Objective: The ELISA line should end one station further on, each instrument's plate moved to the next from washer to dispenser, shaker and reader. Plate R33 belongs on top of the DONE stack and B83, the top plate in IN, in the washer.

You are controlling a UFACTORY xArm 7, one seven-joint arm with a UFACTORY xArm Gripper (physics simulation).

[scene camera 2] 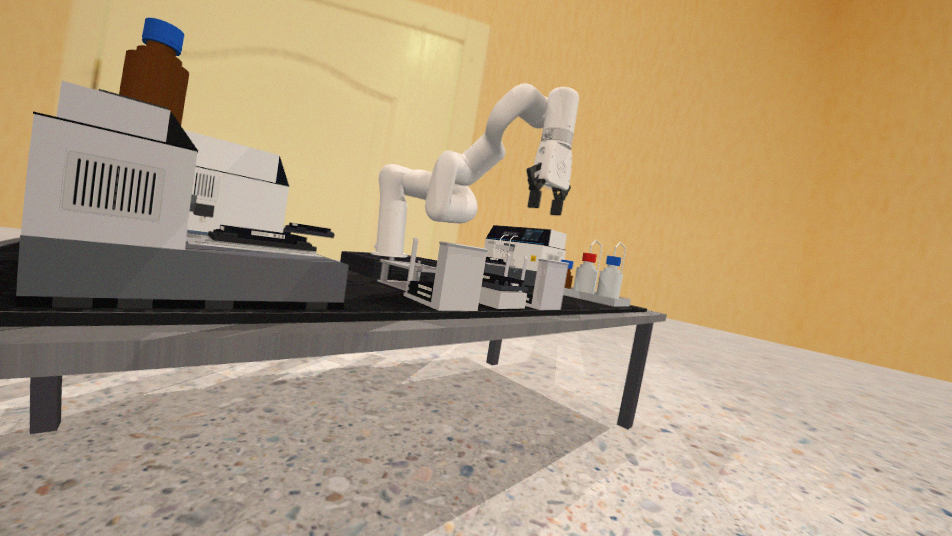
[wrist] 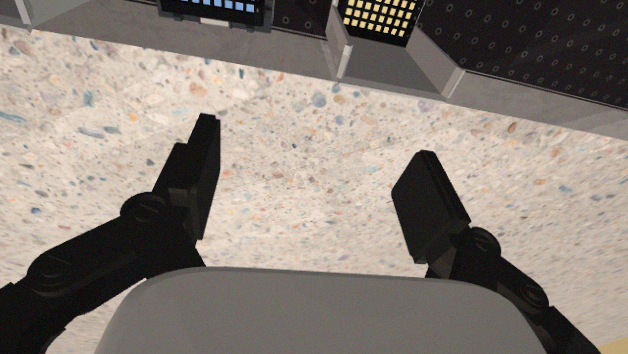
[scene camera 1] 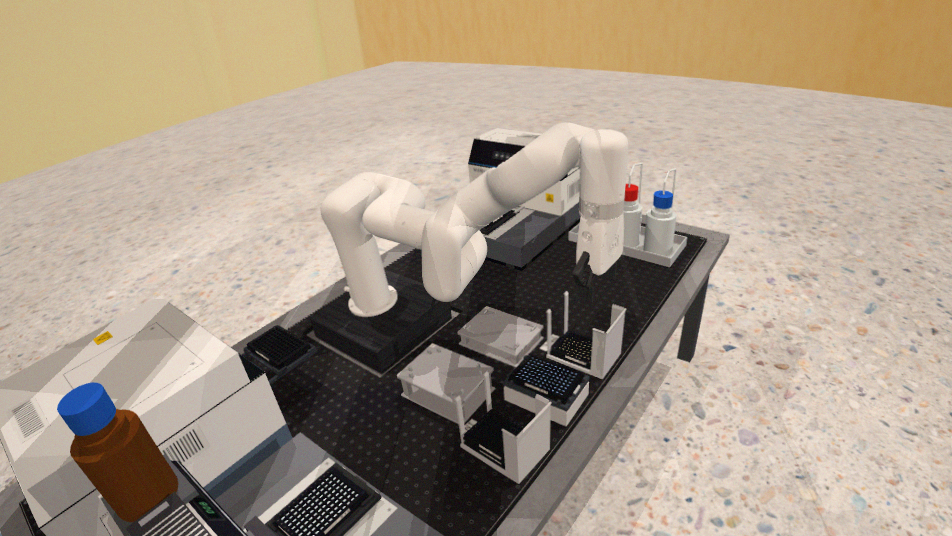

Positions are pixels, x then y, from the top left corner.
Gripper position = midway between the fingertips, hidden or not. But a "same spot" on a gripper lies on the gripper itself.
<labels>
my gripper: scene camera 2; wrist; scene camera 1 596,290
same spot on my gripper: (scene camera 2: 535,184) = (wrist: 106,273)
</labels>
